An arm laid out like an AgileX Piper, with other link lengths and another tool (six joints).
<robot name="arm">
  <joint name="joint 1" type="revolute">
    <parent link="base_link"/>
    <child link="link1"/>
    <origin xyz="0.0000 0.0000 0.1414" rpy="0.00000 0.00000 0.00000"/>
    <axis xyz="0 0 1"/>
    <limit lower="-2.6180" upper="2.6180"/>
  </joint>
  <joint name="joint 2" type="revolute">
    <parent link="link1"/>
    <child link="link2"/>
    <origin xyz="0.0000 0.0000 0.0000" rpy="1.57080 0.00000 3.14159"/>
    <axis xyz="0 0 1"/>
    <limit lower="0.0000" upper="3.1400"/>
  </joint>
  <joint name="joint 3" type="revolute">
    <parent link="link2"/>
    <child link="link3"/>
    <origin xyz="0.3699 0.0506 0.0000" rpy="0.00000 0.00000 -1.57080"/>
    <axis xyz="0 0 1"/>
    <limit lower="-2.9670" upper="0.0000"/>
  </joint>
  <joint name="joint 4" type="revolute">
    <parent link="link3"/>
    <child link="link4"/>
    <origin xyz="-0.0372 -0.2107 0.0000" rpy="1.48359 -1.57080 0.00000"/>
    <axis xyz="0 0 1"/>
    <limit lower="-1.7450" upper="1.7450"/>
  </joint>
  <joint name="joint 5" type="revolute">
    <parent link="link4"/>
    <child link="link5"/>
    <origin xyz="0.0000 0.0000 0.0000" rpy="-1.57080 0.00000 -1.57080"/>
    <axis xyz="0 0 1"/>
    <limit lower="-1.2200" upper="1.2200"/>
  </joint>
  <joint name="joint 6" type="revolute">
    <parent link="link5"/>
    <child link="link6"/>
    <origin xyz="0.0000 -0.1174 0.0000" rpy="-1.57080 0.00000 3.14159"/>
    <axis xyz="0 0 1"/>
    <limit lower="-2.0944" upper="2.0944"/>
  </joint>
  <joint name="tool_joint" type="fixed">
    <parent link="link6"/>
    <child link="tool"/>
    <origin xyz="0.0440 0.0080 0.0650" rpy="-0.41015 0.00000 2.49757"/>
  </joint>
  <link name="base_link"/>
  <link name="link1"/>
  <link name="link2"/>
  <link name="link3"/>
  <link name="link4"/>
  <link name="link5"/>
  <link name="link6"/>
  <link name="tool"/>
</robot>
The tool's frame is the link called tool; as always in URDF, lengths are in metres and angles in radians.
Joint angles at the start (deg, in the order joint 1, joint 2, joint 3, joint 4, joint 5, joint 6):
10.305, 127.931, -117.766, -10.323, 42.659, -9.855
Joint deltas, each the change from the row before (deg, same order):
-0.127, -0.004, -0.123, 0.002, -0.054, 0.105
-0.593, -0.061, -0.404, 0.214, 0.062, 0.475
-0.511, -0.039, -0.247, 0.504, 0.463, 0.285
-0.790, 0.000, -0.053, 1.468, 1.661, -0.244
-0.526, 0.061, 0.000, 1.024, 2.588, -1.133
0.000, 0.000, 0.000, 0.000, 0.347, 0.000
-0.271, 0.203, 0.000, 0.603, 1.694, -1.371
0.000, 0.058, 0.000, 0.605, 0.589, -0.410
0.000, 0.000, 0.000, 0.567, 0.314, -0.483
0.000, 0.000, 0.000, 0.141, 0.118, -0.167
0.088, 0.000, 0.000, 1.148, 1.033, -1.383
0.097, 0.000, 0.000, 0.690, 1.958, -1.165
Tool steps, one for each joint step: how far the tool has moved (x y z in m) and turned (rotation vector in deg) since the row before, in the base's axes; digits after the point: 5 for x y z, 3 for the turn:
0.00053, -0.00139, 0.00100, 0.107, -0.177, -0.194
0.00140, -0.00652, 0.00312, 0.605, -0.363, -0.967
0.00020, -0.00538, 0.00068, 0.658, 0.247, -0.836
-0.00214, -0.00732, -0.00451, 1.024, 1.789, -0.974
-0.00441, -0.00476, -0.00778, -0.112, 2.745, -0.079
-0.00068, -0.00021, -0.00089, -0.050, 0.341, -0.043
-0.00288, -0.00172, -0.00675, -0.505, 1.957, 0.570
-0.00129, 0.00115, -0.00224, 0.267, 0.718, 0.220
-0.00087, 0.00129, -0.00091, 0.236, 0.383, 0.317
-0.00031, 0.00034, -0.00033, 0.027, 0.134, 0.114
-0.00283, 0.00374, -0.00277, 0.205, 1.153, 1.050
-0.00482, 0.00242, -0.00481, -0.224, 2.001, 0.891

